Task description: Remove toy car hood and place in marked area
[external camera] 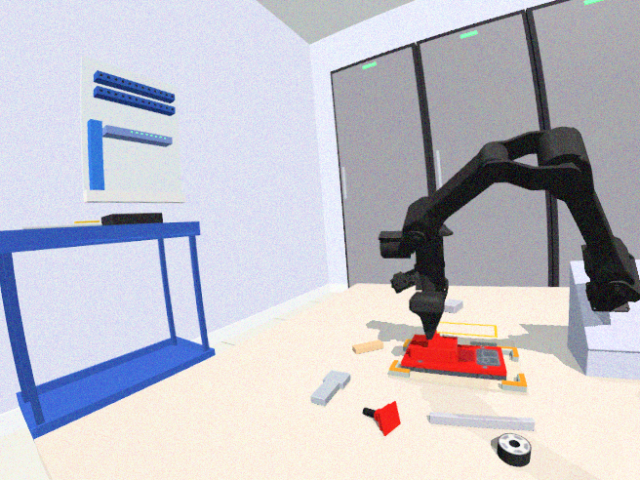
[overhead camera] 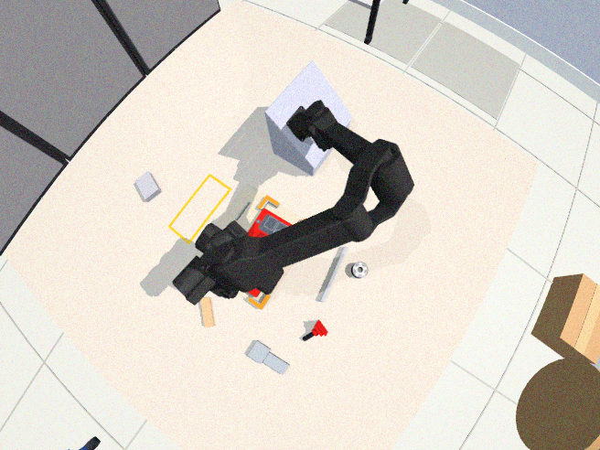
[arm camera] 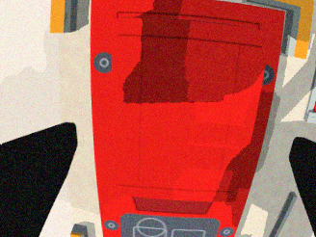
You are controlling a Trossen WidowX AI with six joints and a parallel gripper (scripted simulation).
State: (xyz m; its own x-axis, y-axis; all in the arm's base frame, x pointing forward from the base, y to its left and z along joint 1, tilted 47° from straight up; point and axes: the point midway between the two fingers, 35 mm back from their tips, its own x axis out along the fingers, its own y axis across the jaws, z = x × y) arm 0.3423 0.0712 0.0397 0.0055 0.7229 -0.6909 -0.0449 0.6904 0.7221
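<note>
Right now my gripper tip is 30 mm above the hood. The rest, counted from my gripper tip: grey bar (180 mm to the left, 100 mm behind, 70 mm below); tan block (160 mm ahead, 70 mm below, 30 mm to the right); small grey piece (390 mm to the right, 60 mm below, 10 mm behind).
</note>
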